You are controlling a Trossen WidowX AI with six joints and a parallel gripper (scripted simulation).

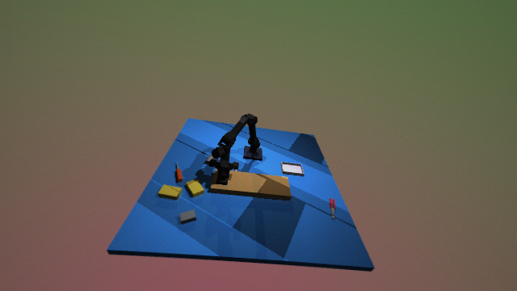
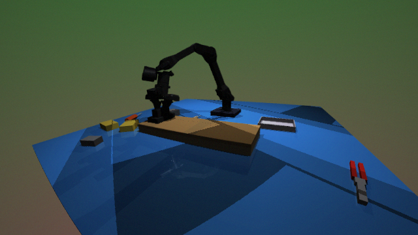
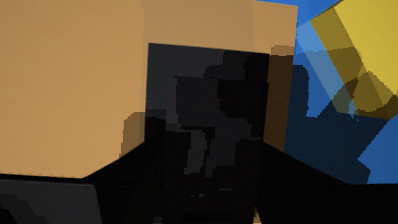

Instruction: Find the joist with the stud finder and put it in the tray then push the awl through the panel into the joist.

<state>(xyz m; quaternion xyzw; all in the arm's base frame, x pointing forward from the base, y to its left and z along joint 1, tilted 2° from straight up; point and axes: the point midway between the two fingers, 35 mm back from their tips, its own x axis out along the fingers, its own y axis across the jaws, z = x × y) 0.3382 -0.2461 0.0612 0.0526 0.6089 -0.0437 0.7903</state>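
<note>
Now: gripper tip 54 cm to the right of the grey tray, 15 cm past it and 5 cm above it. Round my gripper tip: stud finder 2 cm behind, 2 cm above; then grey block 21 cm behind, 8 cm to the right, 5 cm below.
</note>
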